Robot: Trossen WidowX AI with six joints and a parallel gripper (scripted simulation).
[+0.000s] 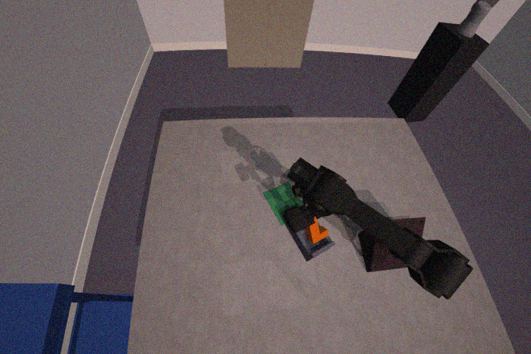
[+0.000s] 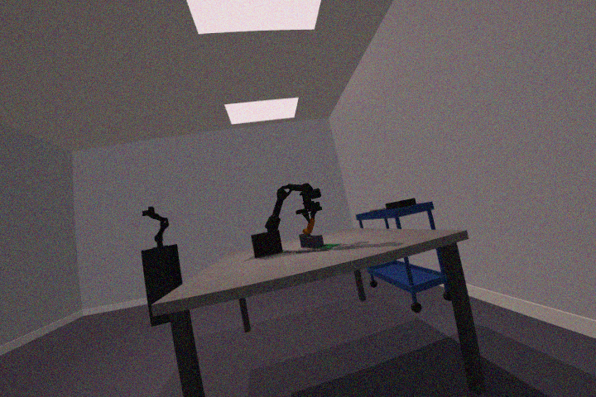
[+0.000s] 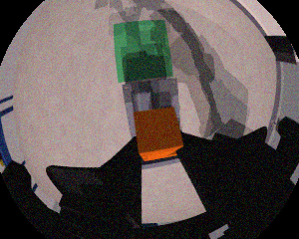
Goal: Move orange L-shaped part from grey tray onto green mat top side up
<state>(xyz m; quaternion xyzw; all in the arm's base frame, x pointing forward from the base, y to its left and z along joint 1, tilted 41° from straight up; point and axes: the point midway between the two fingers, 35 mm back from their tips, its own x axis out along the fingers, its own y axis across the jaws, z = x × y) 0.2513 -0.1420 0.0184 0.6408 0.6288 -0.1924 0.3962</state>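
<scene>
Now: gripper tip 20 mm short of the green mat, 130 mm to the left of it and 170 mm above it. The rest, counted from my gripper tip: orange L-shaped part: 20 mm behind, 20 mm to the left, 30 mm below.
</scene>
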